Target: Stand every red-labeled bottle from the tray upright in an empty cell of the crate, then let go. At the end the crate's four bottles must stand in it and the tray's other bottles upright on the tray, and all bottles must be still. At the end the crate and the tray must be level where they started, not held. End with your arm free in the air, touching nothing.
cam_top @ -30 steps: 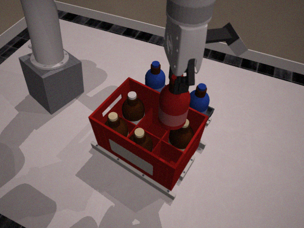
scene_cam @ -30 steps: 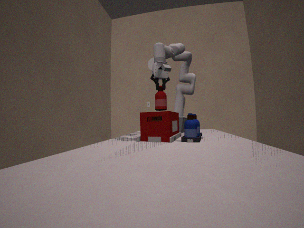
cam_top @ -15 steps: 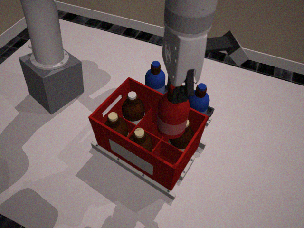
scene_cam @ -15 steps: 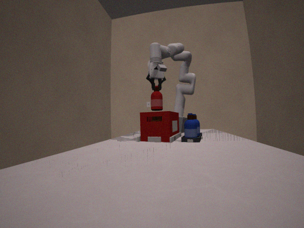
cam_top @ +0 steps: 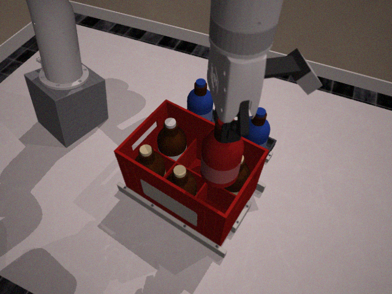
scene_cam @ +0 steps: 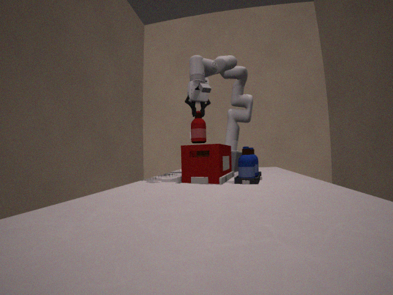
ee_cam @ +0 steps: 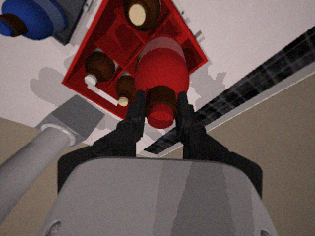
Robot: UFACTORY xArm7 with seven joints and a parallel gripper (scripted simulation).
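Right now my hand is 7 cm above the red-labeled bottle. From my hand the other things lie so: red crate 8 cm behind, 2 cm to the left, 25 cm below; dark tray 9 cm behind, 23 cm to the left, 32 cm below.
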